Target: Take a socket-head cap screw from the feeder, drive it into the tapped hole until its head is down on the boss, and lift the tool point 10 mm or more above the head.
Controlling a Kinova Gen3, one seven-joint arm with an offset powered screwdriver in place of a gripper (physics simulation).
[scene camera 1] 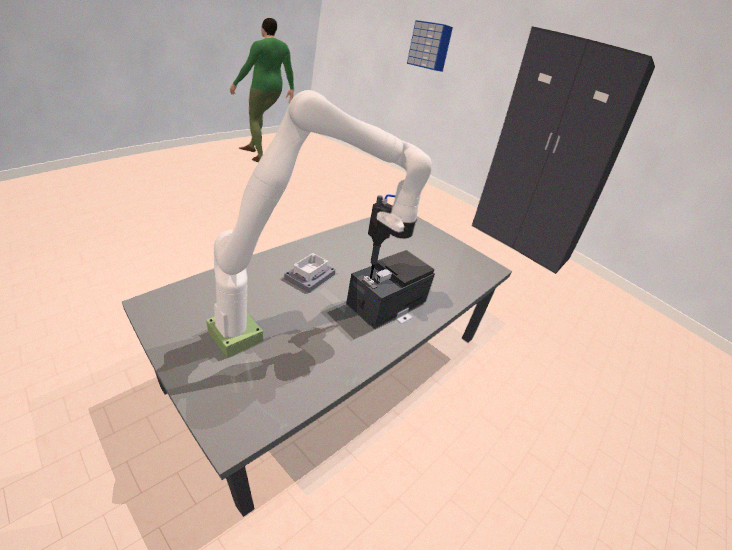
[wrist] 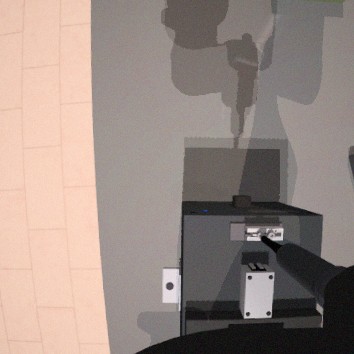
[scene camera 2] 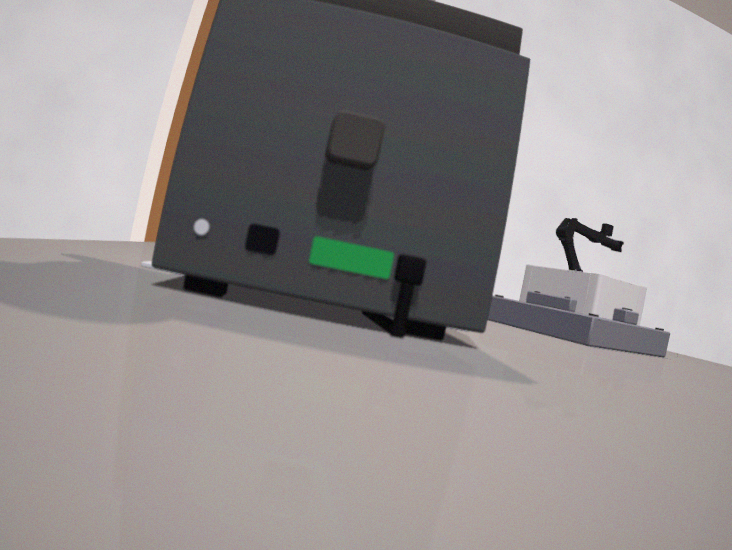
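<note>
The black screw feeder (scene camera 1: 387, 304) (scene camera 2: 266, 147) (wrist: 210, 260) stands on the table. My screwdriver (scene camera 1: 372, 276) (wrist: 263, 238) points down with its thin bit tip at the small metal pick-up block (wrist: 278, 233) on the feeder's top. Whether the tip touches a screw there, or carries one, is too small to tell. The light housing (scene camera 1: 302, 273) (scene camera 2: 556, 285) sits on its grey fixture plate (scene camera 1: 308, 286) (scene camera 2: 627, 343), apart from the tool. The tapped hole and its boss cannot be made out. In the wrist view the black tool body hides part of the feeder.
A silver block (wrist: 257, 295) stands on the feeder beside the bit. A small white plate (scene camera 1: 404, 318) (wrist: 170, 295) lies at the feeder's side. A person in green (scene camera 1: 269, 68) is on the floor behind the table (scene camera 1: 331, 366). A dark cabinet (scene camera 1: 556, 147) stands by the wall.
</note>
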